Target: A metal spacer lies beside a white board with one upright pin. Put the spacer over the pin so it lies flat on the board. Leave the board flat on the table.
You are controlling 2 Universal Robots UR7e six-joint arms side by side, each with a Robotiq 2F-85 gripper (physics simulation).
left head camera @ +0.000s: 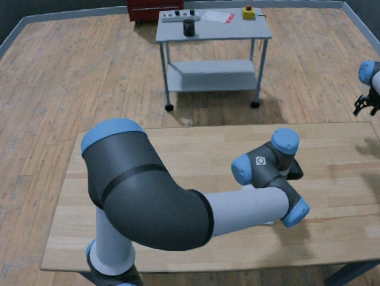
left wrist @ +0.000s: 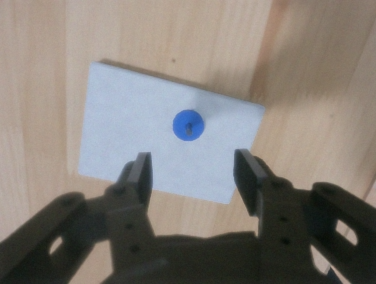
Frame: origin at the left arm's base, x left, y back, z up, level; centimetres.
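Where they show: left gripper, fingertip midpoint: (left wrist: 193, 164); right gripper, fingertip midpoint: (left head camera: 363, 115).
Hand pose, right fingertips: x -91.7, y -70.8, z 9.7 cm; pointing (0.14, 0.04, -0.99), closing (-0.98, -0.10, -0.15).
Note:
Things, the pixels of their top centre, and the offset from my right fingertips. Level surfaces: height alone.
- white board at its top centre: (left wrist: 167, 153) dx +51.2, dy +32.0, dz -9.5 cm
- blue round spacer at its top centre: (left wrist: 188, 126) dx +49.2, dy +33.6, dz -11.5 cm
- upright pin at its top centre: (left wrist: 189, 133) dx +49.2, dy +33.6, dz -9.5 cm
- wooden table at its surface level: dz -13.5 cm
The white board (left wrist: 125, 115) lies flat on the table in the left wrist view; in the left head camera most of it is hidden under the left arm. The blue round spacer (left wrist: 180, 123) is over the upright pin (left wrist: 189, 129), whose grey tip shows in its hole. The spacer looks level with the board and flat on it. My left gripper (left wrist: 193, 164) is open and empty, with its fingertips above the board's near part, apart from the spacer; it is hidden in the left head camera. My right gripper (left head camera: 365, 110) is open and empty, far from the board.
The wooden table (left head camera: 190, 265) carries the board. The left arm (left head camera: 245, 210) reaches across it. Behind the table stands a grey cart (left head camera: 215, 37) with a black cup (left head camera: 188, 27) and a yellow button box (left head camera: 248, 12). A red cabinet (left head camera: 150, 10) stands farther back.

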